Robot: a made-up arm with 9 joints.
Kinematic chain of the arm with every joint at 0, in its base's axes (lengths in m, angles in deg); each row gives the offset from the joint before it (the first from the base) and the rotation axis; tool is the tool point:
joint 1: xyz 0 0 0.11 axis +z
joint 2: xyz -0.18 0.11 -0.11 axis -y
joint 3: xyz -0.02 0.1 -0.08 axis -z
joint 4: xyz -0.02 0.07 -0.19 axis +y
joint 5: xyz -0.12 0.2 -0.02 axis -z
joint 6: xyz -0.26 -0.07 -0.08 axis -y
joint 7: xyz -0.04 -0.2 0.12 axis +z
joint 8: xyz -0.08 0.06 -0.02 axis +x
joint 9: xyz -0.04 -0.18 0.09 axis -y
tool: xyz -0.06 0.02 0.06
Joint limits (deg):
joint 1: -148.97..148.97
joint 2: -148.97..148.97
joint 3: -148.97..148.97
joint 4: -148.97..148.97
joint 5: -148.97..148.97
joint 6: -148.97..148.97
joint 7: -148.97..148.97
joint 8: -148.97..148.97
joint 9: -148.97..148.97
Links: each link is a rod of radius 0.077 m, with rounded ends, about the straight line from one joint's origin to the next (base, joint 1, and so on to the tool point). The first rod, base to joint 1, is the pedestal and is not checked.
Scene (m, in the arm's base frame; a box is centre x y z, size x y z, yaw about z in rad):
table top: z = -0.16
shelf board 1: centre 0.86 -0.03 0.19 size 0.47 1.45 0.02 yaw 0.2
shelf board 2: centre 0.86 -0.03 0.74 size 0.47 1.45 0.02 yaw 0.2
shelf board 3: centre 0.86 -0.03 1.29 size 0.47 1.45 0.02 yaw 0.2
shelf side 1: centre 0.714 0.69 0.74 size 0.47 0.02 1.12 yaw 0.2
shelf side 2: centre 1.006 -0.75 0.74 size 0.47 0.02 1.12 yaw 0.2
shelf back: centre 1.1 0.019 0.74 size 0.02 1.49 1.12 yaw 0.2
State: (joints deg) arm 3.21 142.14 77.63 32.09 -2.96 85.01 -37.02 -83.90 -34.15
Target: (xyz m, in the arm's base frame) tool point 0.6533 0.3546 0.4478
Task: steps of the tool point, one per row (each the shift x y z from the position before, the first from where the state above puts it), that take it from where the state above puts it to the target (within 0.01 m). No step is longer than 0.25 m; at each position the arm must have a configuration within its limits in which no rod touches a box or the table.
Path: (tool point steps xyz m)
1: 0.2208 0.0152 0.0547
2: 0.1964 -0.0669 0.0881
3: 0.1400 -0.1373 0.1020
4: 0.0633 -0.1832 0.0939
5: -0.0182 -0.1964 0.0671
6: 0.1054 0.0399 0.0078
7: 0.1118 0.0230 -0.0003
8: 0.1139 0.0043 -0.0076

